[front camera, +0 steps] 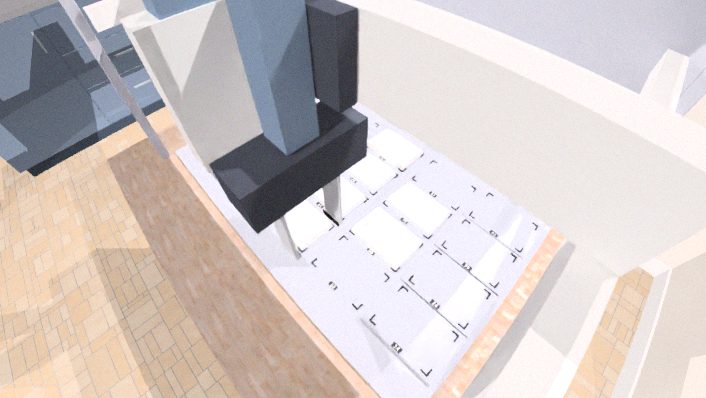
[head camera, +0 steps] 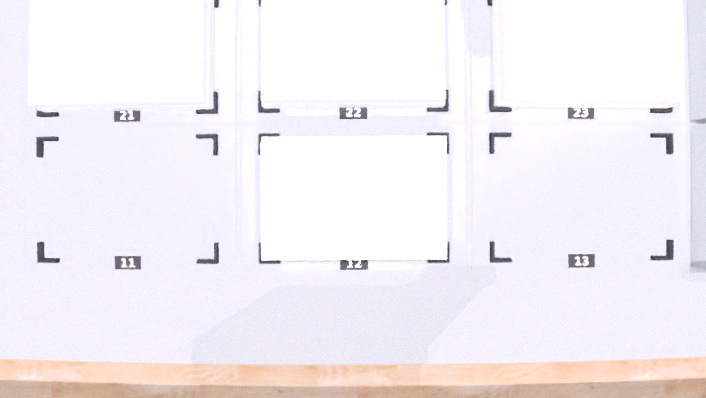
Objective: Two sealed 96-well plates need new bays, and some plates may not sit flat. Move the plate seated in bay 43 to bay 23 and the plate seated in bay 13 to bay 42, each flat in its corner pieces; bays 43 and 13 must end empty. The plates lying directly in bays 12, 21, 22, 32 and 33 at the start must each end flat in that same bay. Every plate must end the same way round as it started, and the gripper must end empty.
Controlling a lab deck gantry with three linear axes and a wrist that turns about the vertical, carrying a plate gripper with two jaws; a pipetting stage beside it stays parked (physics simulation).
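Frame: origin at the robot's base, x ahead, y left, z up, level; centimetres.
Where they show: gripper, between the fingertips: (front camera: 313, 234); robot's base, origin of its link: (head camera: 44, 258).
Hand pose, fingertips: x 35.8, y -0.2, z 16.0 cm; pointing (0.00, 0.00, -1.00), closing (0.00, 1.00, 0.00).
Observation:
Each offset is from my fingertips to the top centre of the thing. "*": to the spot under its first point.
In the front view my gripper (front camera: 318, 239) is open, its jaws at opposite sides of the bay 12 plate {dy +4.5, dx -13.0, dz -14.6 cm} (front camera: 306, 225) (head camera: 354, 197). That plate lies within its corner pieces. Plates also stand in bay 22 {* dy +16.4, dx -8.9, dz -14.6 cm} (front camera: 350, 197) (head camera: 353, 50), bay 23 {* dy +14.3, dx +4.2, dz -14.6 cm} (front camera: 386, 239) (head camera: 590, 50), bay 32 {* dy +26.1, dx -10.1, dz -14.6 cm} (front camera: 375, 172), bay 33 {* dy +26.1, dx +3.2, dz -14.6 cm} (front camera: 418, 204) and bay 42 {* dy +35.9, dx -11.8, dz -14.6 cm} (front camera: 396, 149). The bay 21 plate {dy +15.2, dx -29.4, dz -14.6 cm} (head camera: 119, 50) shows in the head view. Bay 13 {* dy +4.2, dx +3.8, dz -16.0 cm} (front camera: 350, 272) (head camera: 581, 197) and bay 43 {* dy +37.0, dx +2.6, dz -16.0 cm} (front camera: 442, 181) hold no plate. Glare hides the plates' surface detail; small tilts cannot be told.
A pale upright column (front camera: 200, 85) stands beside the gripper's blue mast (front camera: 280, 75), with a dark block (front camera: 332, 55) on the other side. A long pale wall (front camera: 475, 115) runs behind the deck. Bay 11 {* dy +4.6, dx -29.4, dz -16.0 cm} (head camera: 127, 197) holds no plate. A wooden edge (head camera: 300, 374) borders the deck.

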